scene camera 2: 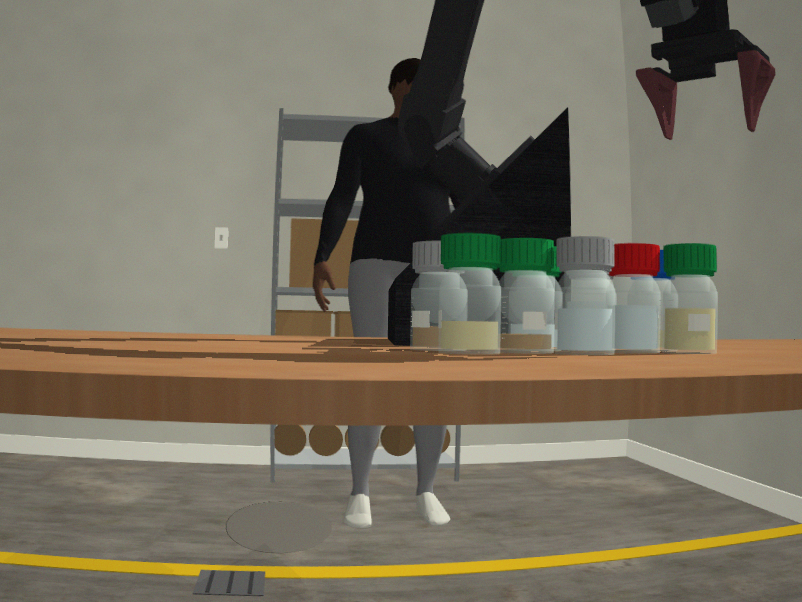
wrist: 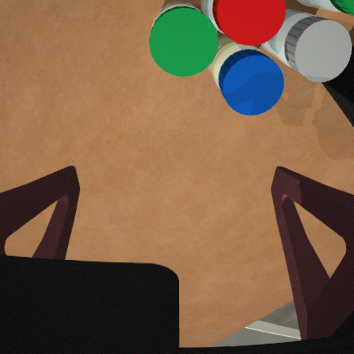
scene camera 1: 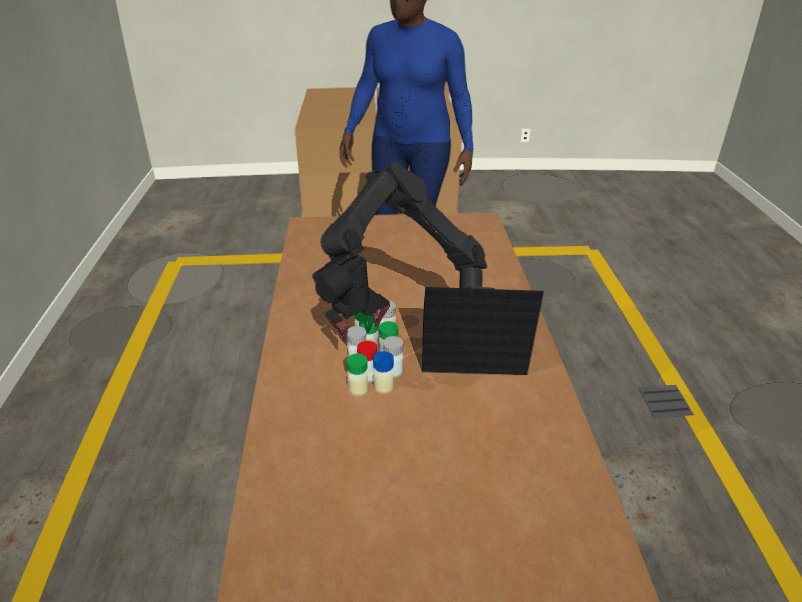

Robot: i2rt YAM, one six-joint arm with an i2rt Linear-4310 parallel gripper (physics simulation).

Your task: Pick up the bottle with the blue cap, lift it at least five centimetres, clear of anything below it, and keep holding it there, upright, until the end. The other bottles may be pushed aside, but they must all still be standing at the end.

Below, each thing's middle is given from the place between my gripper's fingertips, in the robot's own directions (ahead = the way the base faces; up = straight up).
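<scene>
Taking the grey-capped bottle [scene camera 2: 426, 258] as my reference, I find my hand 270 mm to the left of it and 90 mm beyond it, and also 170 mm above it.
</scene>
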